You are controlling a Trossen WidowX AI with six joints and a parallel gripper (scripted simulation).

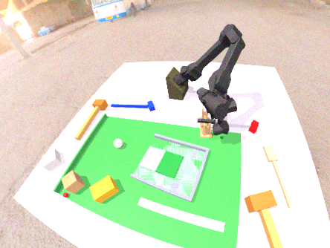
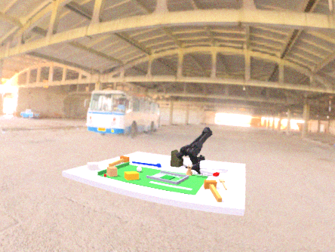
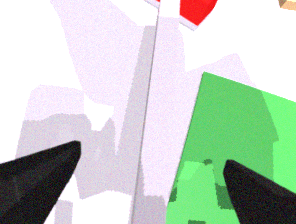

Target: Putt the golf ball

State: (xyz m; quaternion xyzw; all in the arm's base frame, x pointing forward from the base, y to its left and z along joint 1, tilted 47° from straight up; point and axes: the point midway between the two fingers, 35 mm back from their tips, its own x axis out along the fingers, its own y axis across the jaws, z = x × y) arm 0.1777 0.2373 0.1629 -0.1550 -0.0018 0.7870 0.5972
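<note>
Right now the red putter is 20 mm to the left of my gripper tip and 10 mm above it. The rest, counted from my gripper tip: white strip: 420 mm ahead, 50 mm to the right, 10 mm below; then wooden stand: 90 mm to the right, 20 mm ahead, 20 mm above; then cream paddle: 240 mm to the left, 130 mm ahead, 10 mm below.
</note>
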